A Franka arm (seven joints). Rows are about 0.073 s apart.
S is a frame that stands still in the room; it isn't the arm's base.
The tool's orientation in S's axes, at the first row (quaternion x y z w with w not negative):
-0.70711 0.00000 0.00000 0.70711
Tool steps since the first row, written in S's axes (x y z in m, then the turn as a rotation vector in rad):
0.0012 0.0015 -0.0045 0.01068 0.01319 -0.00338
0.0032 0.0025 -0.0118 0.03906 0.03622 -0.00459
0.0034 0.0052 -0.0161 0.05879 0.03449 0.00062
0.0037 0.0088 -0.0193 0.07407 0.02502 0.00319
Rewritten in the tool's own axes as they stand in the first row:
0.0012 0.0045 0.0015 0.01068 0.00338 0.01319
0.0032 0.0118 0.0025 0.03906 0.00459 0.03622
0.0034 0.0161 0.0052 0.05879 -0.00062 0.03449
0.0037 0.0193 0.0088 0.07407 -0.00319 0.02502

